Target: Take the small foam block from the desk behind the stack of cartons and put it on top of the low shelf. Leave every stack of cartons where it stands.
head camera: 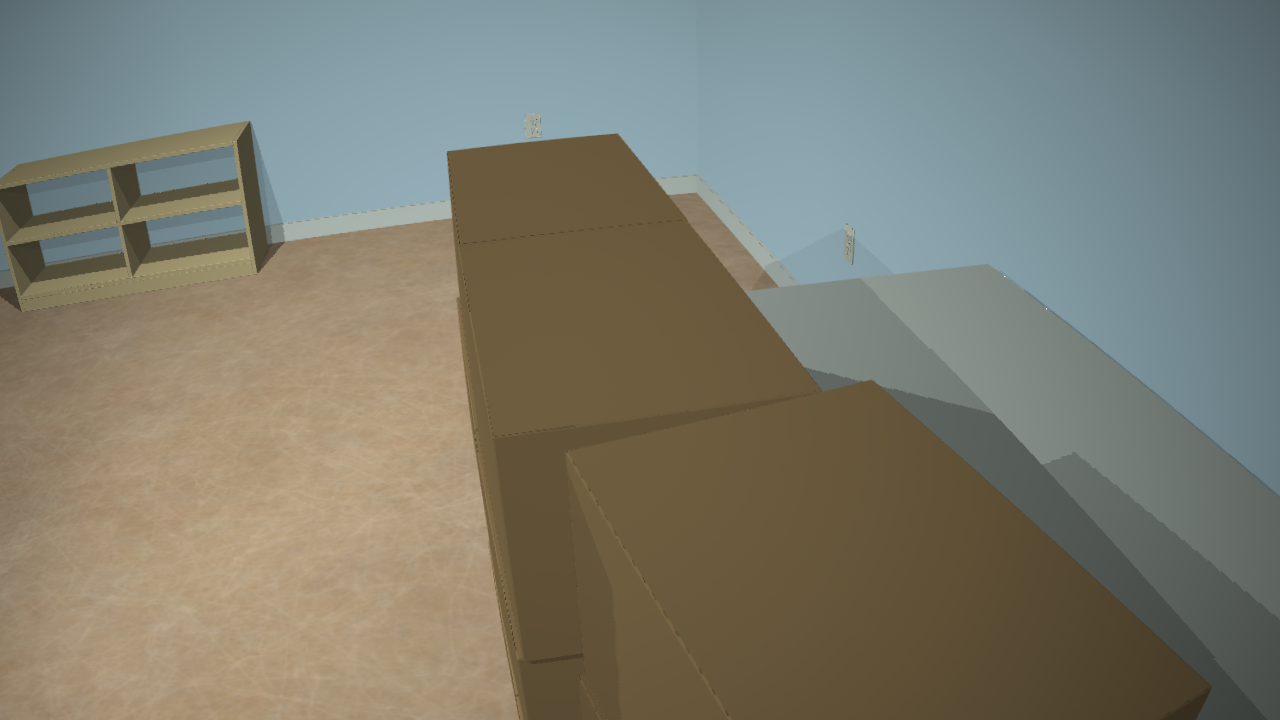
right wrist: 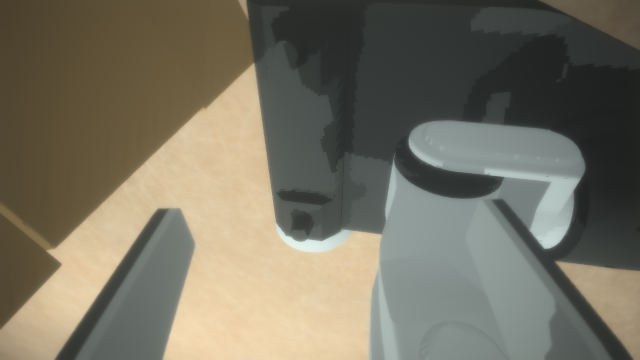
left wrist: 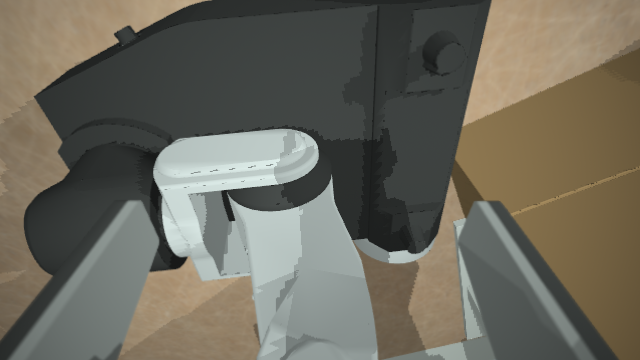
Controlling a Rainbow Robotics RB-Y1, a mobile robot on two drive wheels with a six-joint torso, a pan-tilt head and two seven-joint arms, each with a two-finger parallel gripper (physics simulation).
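Places are measured from the robot's base along level axes (x ahead, y left, z up), in millimetres.
Pixels of known places: left gripper, fingertip midpoint: (left wrist: 309, 220); right gripper, fingertip midpoint: (right wrist: 329, 222).
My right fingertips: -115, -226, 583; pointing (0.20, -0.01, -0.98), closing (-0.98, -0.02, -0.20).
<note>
Behind a point stands the place of what it marks, as x, y, z.
The low shelf (head camera: 134, 154) {3511, 2212, 610}, pale wood with open compartments, stands against the far wall at the left of the head view. Brown cartons (head camera: 626, 322) (left wrist: 565, 120) (right wrist: 100, 100) stand stacked in a row through the middle of the head view, with the nearest carton top (head camera: 850, 537) {411, -141, 1080} at lower right. Behind them the grey desk (head camera: 1029, 358) {1331, -682, 720} runs along the right wall, partly hidden and partly in shadow. The foam block does not show in any view. My left gripper (left wrist: 309, 220) {-191, 254, 577} is open and empty. My right gripper (right wrist: 329, 222) {-115, -226, 583} is open and empty, with cartons to its left in the right wrist view.
Brown floor (head camera: 313, 447) {2182, 1004, 0} lies between the shelf and the cartons. The blue walls meet in a corner beyond the cartons. My dark base (left wrist: 280, 75) {-213, 145, 169} (right wrist: 310, 125) {-17, -41, 191} shows below both grippers. A pale frame piece (left wrist: 435, 351) {269, -1156, 15} shows at the left wrist view's lower right.
</note>
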